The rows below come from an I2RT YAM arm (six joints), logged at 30 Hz.
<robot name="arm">
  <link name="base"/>
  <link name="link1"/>
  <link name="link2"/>
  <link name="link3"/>
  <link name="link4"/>
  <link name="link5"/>
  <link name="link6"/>
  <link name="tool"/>
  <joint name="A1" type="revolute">
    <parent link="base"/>
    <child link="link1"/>
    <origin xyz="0 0 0.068" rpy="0 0 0"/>
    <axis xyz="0 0 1"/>
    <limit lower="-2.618" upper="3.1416"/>
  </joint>
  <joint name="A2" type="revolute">
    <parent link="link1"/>
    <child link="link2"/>
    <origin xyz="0.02 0.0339 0.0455" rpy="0 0 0"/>
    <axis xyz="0 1 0"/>
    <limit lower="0" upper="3.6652"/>
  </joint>
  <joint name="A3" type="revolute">
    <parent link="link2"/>
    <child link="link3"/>
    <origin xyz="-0.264 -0.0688 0" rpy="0 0 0"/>
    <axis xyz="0 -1 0"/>
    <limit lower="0" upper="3.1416"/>
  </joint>
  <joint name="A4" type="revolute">
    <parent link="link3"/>
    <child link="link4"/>
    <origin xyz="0.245 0.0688 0.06" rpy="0 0 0"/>
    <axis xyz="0 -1 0"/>
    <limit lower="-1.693" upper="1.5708"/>
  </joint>
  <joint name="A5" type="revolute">
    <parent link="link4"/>
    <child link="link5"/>
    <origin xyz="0.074 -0.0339 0.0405" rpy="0 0 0"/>
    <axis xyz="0 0 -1"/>
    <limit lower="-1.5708" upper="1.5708"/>
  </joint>
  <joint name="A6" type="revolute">
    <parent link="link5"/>
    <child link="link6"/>
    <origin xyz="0.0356 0 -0.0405" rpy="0 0 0"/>
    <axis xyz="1 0 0"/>
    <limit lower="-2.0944" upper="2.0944"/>
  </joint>
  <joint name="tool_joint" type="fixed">
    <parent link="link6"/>
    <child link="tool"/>
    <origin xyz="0 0 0" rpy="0 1.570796 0"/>
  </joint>
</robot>
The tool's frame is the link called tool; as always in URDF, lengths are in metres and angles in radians.
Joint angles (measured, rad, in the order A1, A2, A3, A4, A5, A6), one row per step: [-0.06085 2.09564 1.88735 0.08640 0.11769 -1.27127]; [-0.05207 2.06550 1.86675 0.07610 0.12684 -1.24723]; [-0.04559 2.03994 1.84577 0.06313 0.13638 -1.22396]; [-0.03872 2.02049 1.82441 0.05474 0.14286 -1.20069]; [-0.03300 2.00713 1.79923 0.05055 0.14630 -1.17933]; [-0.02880 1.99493 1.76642 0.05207 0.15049 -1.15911]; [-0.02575 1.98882 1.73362 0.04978 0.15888 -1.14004]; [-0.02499 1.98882 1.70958 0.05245 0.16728 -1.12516]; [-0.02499 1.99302 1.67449 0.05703 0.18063 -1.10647]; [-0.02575 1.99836 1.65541 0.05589 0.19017 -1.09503]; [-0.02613 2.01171 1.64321 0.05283 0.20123 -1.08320]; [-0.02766 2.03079 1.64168 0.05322 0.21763 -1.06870]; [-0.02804 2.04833 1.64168 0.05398 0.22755 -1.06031]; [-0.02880 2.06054 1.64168 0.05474 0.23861 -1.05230]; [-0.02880 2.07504 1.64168 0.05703 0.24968 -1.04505]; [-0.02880 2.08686 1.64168 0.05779 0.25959 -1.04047]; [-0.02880 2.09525 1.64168 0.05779 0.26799 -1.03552]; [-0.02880 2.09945 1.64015 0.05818 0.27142 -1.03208]
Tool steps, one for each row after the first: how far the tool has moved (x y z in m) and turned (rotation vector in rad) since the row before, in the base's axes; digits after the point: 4 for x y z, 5 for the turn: [-0.0068 0.0045 0.0062 0.02241 -0.00344 -0.00321]; [-0.0060 0.0032 0.0034 0.02191 0.00427 -0.00590]; [-0.0046 0.0034 0.0007 0.02223 0.00613 -0.00268]; [-0.0032 0.0028 -0.0032 0.02084 0.01219 -0.00083]; [-0.0031 0.0020 -0.0059 0.01951 0.01550 -0.00325]; [-0.0021 0.0012 -0.0092 0.01761 0.02557 -0.00876]; [-0.0007 0.0001 -0.0083 0.01302 0.01863 -0.01059]; [-0.0006 -0.0005 -0.0140 0.01542 0.03110 -0.01740]; [-0.0001 -0.0007 -0.0094 0.00883 0.02323 -0.01299]; [0.0014 -0.0006 -0.0108 0.00848 0.02610 -0.01439]; [0.0029 -0.0014 -0.0094 0.00865 0.01698 -0.02161]; [0.0027 -0.0006 -0.0082 0.00477 0.01480 -0.01248]; [0.0018 -0.0008 -0.0057 0.00369 0.00950 -0.01385]; [0.0021 -0.0004 -0.0066 0.00285 0.01038 -0.01287]; [0.0016 -0.0004 -0.0055 0.00071 0.00989 -0.01085]; [0.0011 -0.0003 -0.0040 0.00142 0.00706 -0.00959]; [0.0004 -0.0001 -0.0025 0.00185 0.00437 -0.00445]
